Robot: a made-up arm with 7 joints.
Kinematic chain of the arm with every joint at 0, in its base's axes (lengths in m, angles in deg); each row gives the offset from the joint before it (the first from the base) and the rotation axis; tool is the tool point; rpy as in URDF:
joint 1: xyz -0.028 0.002 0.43 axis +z
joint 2: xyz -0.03 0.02 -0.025 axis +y
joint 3: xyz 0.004 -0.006 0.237 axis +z
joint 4: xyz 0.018 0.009 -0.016 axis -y
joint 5: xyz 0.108 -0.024 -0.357 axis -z
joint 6: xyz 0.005 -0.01 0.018 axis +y
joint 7: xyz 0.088 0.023 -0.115 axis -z
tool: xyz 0.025 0.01 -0.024 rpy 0 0 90
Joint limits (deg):
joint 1: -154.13..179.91
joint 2: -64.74..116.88
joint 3: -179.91..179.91
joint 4: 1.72..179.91
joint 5: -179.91..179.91
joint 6: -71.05..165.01
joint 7: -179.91..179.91
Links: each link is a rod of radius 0.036 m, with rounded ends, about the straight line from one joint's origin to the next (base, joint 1, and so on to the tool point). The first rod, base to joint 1, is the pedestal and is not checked.
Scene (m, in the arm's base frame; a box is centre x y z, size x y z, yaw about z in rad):
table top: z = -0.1
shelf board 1: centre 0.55 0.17 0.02 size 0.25 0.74 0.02 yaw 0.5
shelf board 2: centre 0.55 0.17 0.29 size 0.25 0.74 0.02 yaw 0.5
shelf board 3: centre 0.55 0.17 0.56 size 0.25 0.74 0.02 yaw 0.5
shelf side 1: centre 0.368 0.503 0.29 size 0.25 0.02 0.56 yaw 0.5
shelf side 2: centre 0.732 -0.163 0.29 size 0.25 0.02 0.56 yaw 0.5
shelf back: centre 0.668 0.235 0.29 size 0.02 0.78 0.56 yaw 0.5
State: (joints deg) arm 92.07 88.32 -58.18 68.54 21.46 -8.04 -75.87
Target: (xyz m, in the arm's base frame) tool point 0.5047 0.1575 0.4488
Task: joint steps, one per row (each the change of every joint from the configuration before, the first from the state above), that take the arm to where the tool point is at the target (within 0.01 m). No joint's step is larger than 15 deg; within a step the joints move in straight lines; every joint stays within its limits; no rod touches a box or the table.
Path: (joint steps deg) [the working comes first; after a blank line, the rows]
Joints at the target: 85.14 76.30 -85.58 65.10 27.75 -10.88 -75.70
Straight joint move there: touches shelf board 2.

1: 7.17 -7.43 1.83 -12.07 -0.92 -1.77 -1.35
2: 7.18 -7.43 1.83 -12.08 -0.91 -1.76 -1.35
3: 7.17 -7.42 1.83 -12.07 -0.92 -1.77 -1.34
4: 0.59 5.46 -11.13 -5.40 6.06 -11.43 1.21
5: 0.59 5.47 -11.14 -5.40 6.06 -11.43 1.22
6: 0.59 5.46 -11.14 -5.40 6.07 -11.43 1.21
7: -7.56 -1.53 0.13 12.24 -2.29 9.19 0.14
8: -7.55 -1.54 0.13 12.25 -2.28 9.19 0.15
9: -7.56 -1.53 0.13 12.24 -2.29 9.18 0.14
10: -7.55 -1.53 0.13 12.25 -2.29 9.19 0.14

